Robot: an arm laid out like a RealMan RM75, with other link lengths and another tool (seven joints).
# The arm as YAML. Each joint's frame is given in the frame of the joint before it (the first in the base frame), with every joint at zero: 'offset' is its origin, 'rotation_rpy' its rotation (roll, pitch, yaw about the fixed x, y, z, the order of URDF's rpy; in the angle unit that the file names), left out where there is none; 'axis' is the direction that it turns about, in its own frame. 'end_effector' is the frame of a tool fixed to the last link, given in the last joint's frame.
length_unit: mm
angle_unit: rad
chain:
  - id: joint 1
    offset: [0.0, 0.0, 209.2]
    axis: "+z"
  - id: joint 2
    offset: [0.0, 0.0, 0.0]
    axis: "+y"
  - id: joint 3
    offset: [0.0, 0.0, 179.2]
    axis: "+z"
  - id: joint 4
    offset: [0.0, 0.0, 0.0]
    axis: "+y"
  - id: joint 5
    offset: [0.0, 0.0, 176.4]
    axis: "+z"
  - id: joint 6
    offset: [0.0, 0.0, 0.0]
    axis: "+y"
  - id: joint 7
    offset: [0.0, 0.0, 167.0]
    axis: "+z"
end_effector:
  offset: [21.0, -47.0, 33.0]
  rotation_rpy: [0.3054, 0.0, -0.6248]
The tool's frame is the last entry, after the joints.
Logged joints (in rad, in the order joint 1, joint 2, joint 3, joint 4, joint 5, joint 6, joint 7), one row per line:
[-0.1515, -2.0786, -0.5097, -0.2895, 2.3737, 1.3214, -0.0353]
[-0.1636, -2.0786, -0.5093, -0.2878, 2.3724, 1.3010, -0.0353]
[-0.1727, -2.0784, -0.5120, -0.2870, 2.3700, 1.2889, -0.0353]
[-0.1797, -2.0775, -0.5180, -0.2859, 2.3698, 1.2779, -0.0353]
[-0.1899, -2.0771, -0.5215, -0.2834, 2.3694, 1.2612, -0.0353]
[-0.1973, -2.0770, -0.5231, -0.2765, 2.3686, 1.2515, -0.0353]
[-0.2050, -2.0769, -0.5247, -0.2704, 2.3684, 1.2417, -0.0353]
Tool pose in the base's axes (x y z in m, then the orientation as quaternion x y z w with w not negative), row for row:
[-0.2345, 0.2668, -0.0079, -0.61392, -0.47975, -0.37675, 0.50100]
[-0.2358, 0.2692, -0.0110, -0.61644, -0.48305, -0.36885, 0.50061]
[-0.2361, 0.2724, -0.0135, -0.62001, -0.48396, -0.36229, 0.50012]
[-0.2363, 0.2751, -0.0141, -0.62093, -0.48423, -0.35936, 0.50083]
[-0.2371, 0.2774, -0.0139, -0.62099, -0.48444, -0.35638, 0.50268]
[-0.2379, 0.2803, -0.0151, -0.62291, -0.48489, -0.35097, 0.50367]
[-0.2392, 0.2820, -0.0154, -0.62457, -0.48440, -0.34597, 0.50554]
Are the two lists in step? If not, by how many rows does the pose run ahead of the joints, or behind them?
The pose runs 1 row behind the joints: the pose in row i belongs to the joints in row i - 1.
